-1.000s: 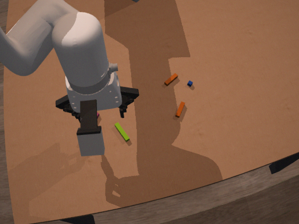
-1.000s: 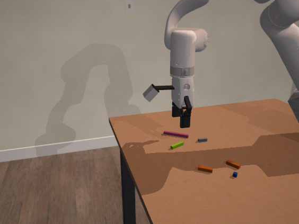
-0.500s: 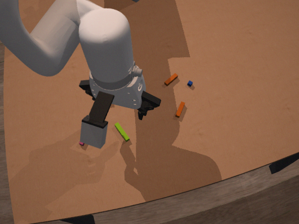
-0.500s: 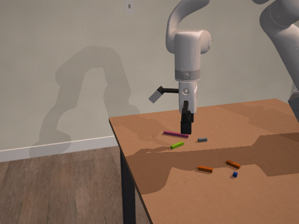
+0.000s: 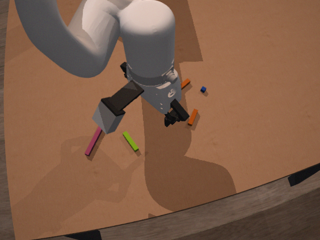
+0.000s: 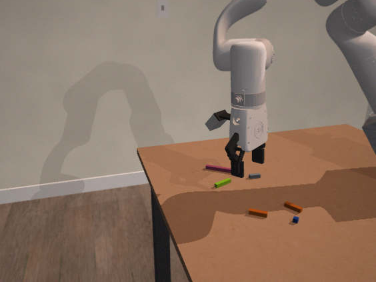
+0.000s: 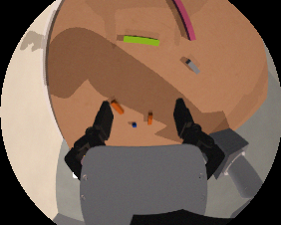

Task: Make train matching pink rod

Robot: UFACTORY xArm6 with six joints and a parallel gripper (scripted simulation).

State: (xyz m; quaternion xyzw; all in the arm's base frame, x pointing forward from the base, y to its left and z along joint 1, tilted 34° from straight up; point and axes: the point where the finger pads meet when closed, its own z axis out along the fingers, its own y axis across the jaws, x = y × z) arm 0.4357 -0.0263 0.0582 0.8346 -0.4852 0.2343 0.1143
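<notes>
Now: the blue rod 30 mm behind my hand, 140 mm to the left of it and 70 mm below it. Round my hand: lime rod (30 mm ahead, 70 mm to the right, 70 mm below); then grey rod (70 mm behind, 70 mm to the right, 70 mm below); then pink rod (10 mm behind, 140 mm to the right, 70 mm below).
</notes>
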